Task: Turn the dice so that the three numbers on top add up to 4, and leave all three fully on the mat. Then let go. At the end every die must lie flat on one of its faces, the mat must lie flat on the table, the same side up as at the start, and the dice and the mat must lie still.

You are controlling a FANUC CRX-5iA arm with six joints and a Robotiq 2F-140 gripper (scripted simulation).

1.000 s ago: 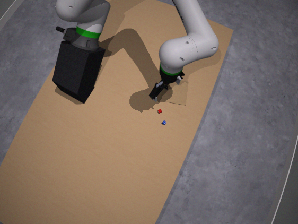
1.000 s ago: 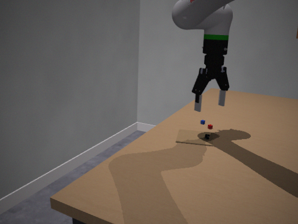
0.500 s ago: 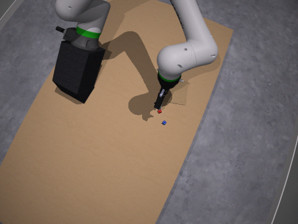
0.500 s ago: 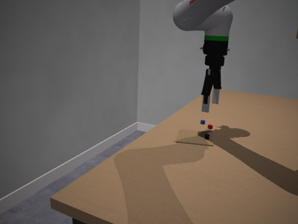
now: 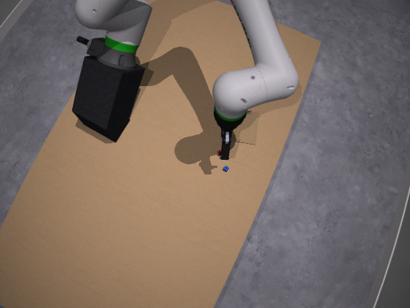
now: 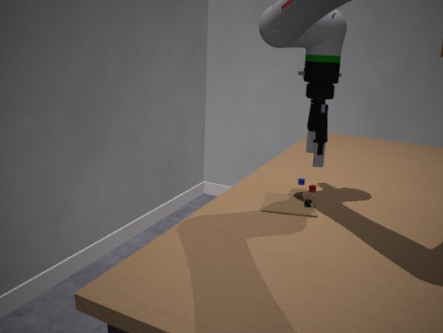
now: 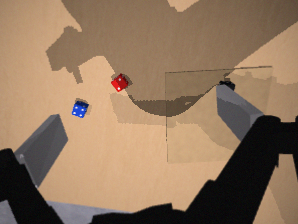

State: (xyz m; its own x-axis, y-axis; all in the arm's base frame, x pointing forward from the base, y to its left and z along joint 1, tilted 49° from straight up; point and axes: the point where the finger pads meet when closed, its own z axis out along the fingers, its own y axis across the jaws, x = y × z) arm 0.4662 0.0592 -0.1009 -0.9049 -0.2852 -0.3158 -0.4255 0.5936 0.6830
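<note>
Right now my hand is 30 mm to the left of the red die and 110 mm above it. The rest, counted from my hand: blue die: 50 mm ahead, 70 mm to the right, 110 mm below; black die: 30 mm behind, 110 mm to the left, 100 mm below; tan mat: 20 mm ahead, 120 mm to the left, 110 mm below.
</note>
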